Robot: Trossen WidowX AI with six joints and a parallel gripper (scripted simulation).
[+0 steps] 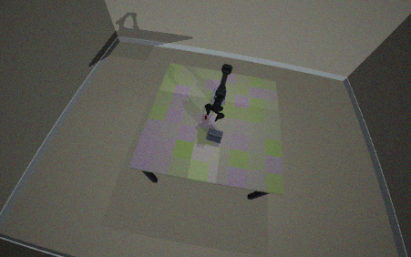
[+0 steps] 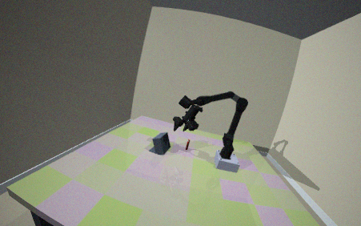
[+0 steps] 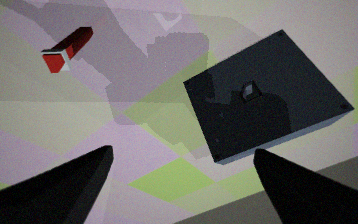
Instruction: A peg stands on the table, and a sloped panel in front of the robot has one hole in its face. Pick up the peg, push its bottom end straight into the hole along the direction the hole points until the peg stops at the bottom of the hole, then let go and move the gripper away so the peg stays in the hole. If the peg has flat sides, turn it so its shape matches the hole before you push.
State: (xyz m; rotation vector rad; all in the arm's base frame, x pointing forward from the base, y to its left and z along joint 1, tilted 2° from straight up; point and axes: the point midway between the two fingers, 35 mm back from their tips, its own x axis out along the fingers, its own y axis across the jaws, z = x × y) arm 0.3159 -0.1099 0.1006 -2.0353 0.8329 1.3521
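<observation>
The red square peg lies 90 mm behind my gripper tip, 40 mm to the right of it and 90 mm below it. Also, from my gripper tip: dark sloped panel (100 mm ahead, 40 mm to the left, 90 mm below).
</observation>
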